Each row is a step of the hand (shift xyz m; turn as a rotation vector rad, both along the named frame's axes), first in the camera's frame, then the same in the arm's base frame.
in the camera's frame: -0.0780 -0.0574 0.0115 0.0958 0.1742 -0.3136
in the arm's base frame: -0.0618 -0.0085 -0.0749 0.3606 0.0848 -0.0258
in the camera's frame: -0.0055 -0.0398 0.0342 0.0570 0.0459 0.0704
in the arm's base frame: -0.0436 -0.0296 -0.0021 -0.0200 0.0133 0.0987
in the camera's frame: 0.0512 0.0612 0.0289 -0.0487 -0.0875 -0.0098
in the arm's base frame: 0.0172 0.0274 0.0784 -0.0404 -0.0503 -0.0772
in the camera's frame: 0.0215 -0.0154 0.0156 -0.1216 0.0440 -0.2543
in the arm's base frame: -0.0085 -0.0235 0.0178 0.1745 0.0881 -0.2078
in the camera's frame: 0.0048 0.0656 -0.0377 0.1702 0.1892 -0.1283
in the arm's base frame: 0.0543 0.0519 0.0104 0.2418 0.0683 0.1346
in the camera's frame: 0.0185 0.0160 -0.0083 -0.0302 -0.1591 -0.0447
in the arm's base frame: 0.0201 0.0038 0.0158 -0.0251 -0.1228 -0.1119
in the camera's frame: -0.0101 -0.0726 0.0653 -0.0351 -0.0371 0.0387
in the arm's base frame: -0.0821 -0.0538 -0.0024 -0.0596 -0.0119 -0.0204
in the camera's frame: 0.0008 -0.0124 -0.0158 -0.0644 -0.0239 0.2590
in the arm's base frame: 0.0098 -0.0118 -0.0130 -0.2540 0.0251 0.0816
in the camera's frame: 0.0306 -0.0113 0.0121 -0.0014 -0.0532 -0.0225
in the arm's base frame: -0.0003 -0.0248 0.0244 0.0018 -0.0459 -0.0350
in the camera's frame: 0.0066 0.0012 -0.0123 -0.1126 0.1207 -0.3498
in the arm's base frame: 0.0136 -0.0030 -0.0012 0.2828 0.1446 -0.2207
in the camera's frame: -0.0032 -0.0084 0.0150 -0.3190 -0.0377 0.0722
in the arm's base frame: -0.0167 -0.0048 0.0022 -0.2128 0.1353 -0.2117
